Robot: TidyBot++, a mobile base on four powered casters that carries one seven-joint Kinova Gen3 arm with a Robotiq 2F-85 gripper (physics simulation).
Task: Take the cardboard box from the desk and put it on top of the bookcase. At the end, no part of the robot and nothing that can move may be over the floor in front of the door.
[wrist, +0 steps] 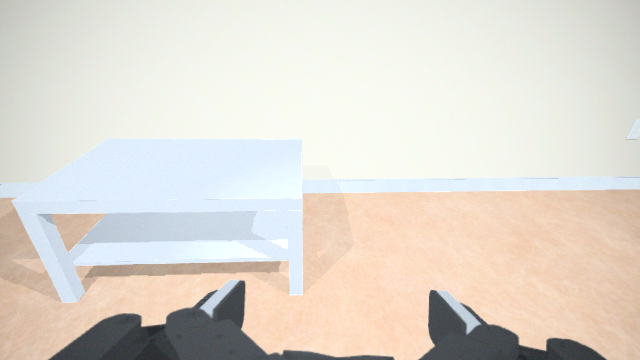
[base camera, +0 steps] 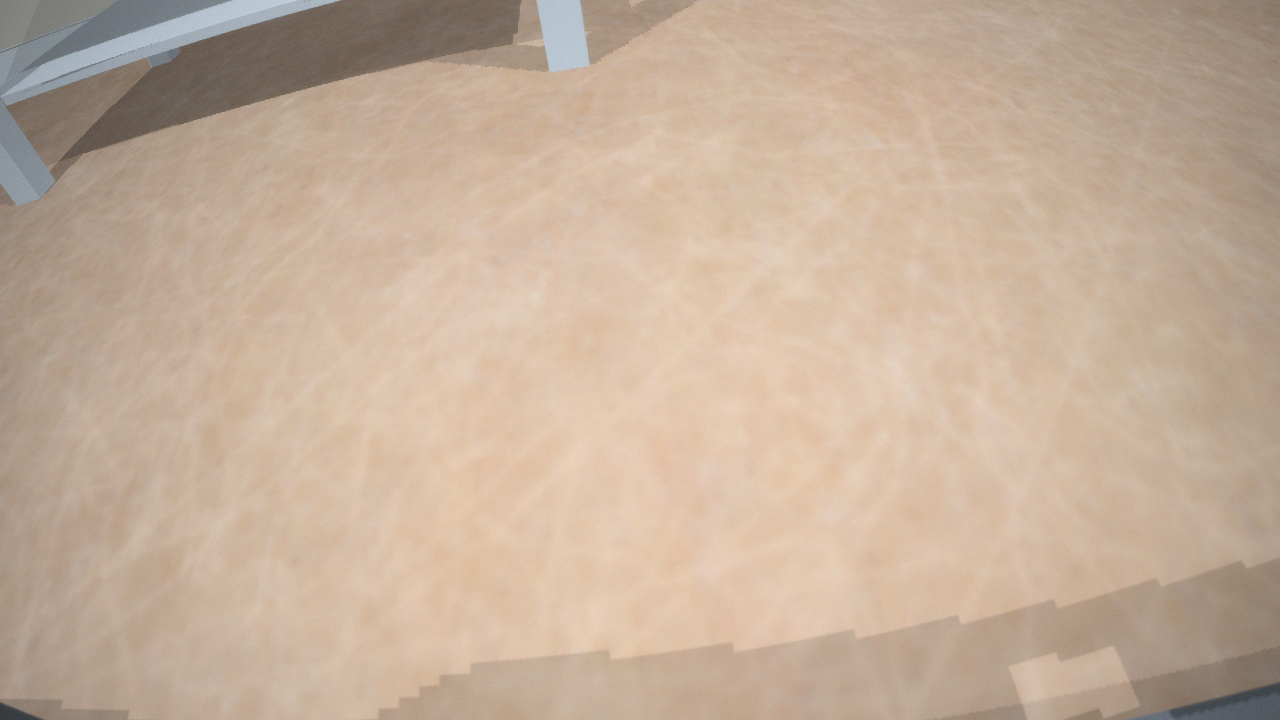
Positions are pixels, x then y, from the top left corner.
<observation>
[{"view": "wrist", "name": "my gripper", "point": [335,305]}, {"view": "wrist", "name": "pale blue furniture with lower shelf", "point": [167,200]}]
</observation>
